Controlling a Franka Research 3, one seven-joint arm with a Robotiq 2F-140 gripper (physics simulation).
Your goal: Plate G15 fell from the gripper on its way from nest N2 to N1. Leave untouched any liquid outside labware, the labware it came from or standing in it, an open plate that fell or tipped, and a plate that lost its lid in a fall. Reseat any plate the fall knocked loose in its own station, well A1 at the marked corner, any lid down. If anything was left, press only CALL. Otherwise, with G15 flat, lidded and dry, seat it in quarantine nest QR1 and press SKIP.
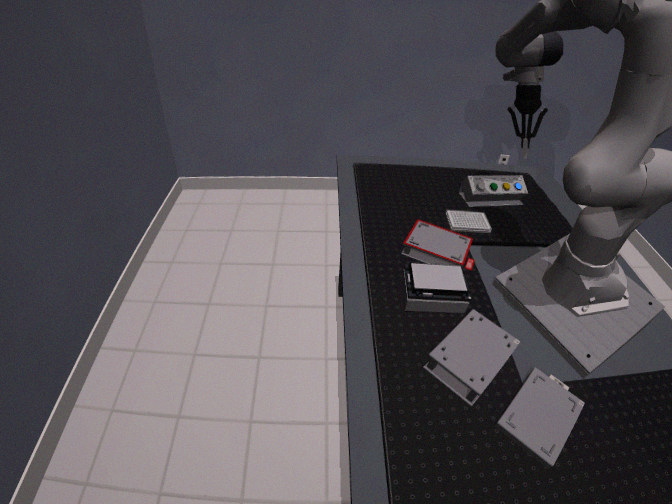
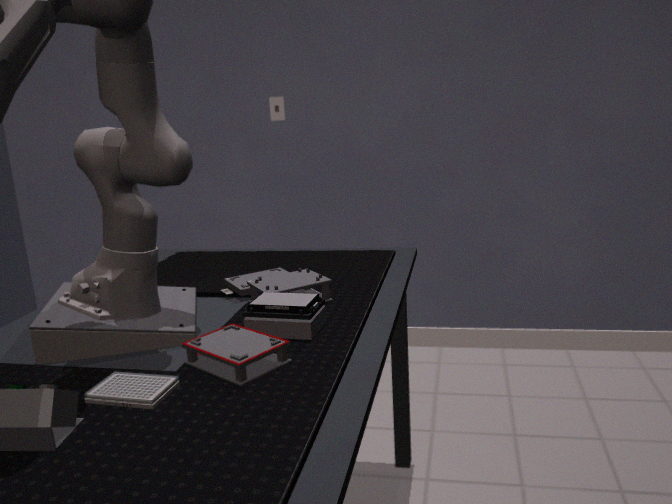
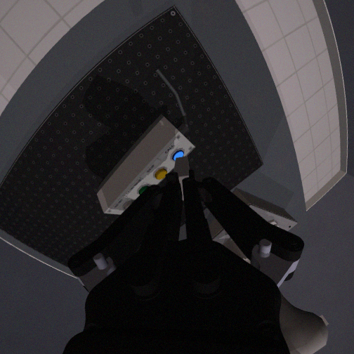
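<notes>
My gripper (image 1: 525, 146) (image 3: 182, 165) is shut and empty, raised above the button box (image 1: 495, 194) (image 2: 27, 417) (image 3: 134, 157) and apart from it. The blue CALL button (image 1: 518, 186) (image 3: 178, 155) shows bright; a yellow button (image 1: 506, 186) (image 3: 161, 174), a green button (image 1: 493, 186) and a pale button (image 1: 480, 186) sit beside it. A white well plate (image 1: 468, 220) (image 2: 131, 388) lies flat on the black mat, outside any nest; I cannot tell whether it is lidded. The red-edged nest (image 1: 438, 242) (image 2: 236, 343) holds no plate. Plate names and any liquid cannot be made out.
A black device (image 1: 409, 288) (image 2: 282, 311) with a white top (image 1: 438, 277) (image 2: 284, 300) stands beside the red-edged nest. Two grey nests without plates, one raised (image 1: 473, 355) and one lower (image 1: 541, 416), stand beyond it. The arm's base plate (image 1: 580, 339) (image 2: 179, 309) is alongside.
</notes>
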